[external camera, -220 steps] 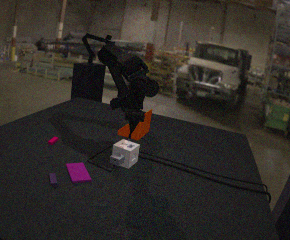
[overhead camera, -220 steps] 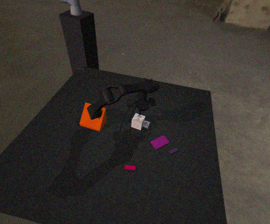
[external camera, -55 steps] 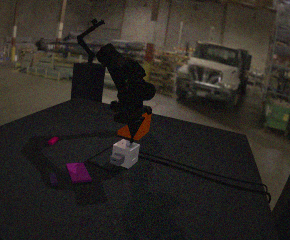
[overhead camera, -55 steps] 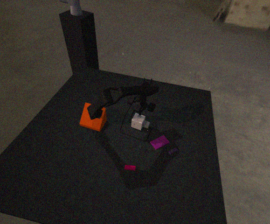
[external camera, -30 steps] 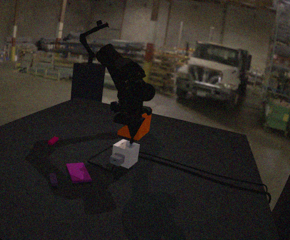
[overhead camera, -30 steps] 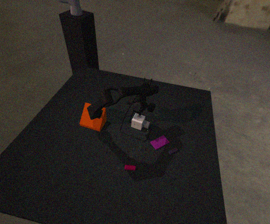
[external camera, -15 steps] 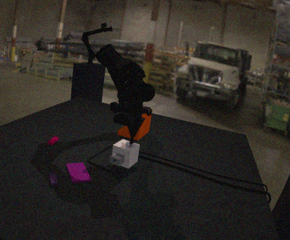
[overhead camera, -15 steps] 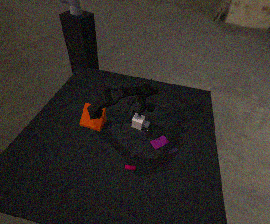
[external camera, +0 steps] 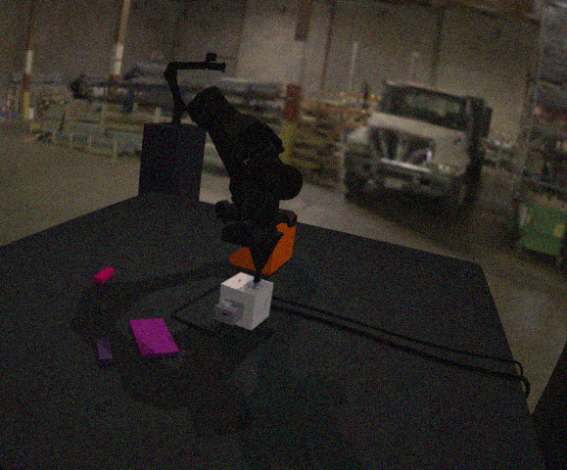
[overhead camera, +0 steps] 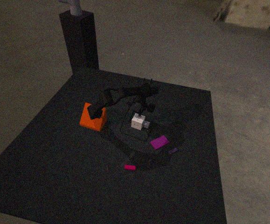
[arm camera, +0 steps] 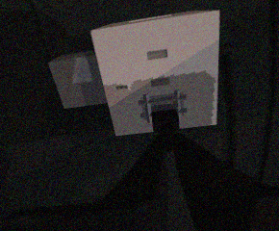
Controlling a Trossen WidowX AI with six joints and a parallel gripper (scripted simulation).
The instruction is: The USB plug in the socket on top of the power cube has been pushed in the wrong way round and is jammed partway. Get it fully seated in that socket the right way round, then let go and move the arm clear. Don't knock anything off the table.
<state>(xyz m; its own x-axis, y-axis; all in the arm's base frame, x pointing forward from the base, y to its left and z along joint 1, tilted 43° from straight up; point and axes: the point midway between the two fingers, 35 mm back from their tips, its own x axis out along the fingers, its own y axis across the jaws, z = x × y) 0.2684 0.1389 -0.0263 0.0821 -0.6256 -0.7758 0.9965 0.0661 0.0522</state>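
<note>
My gripper tip is 20 mm above the dark USB plug. The rest, counted from my gripper tip: magenta flat card 200 mm ahead, 110 mm below, 100 mm to the right; then pink piece 350 mm to the right, 110 mm below, 90 mm ahead.
</note>
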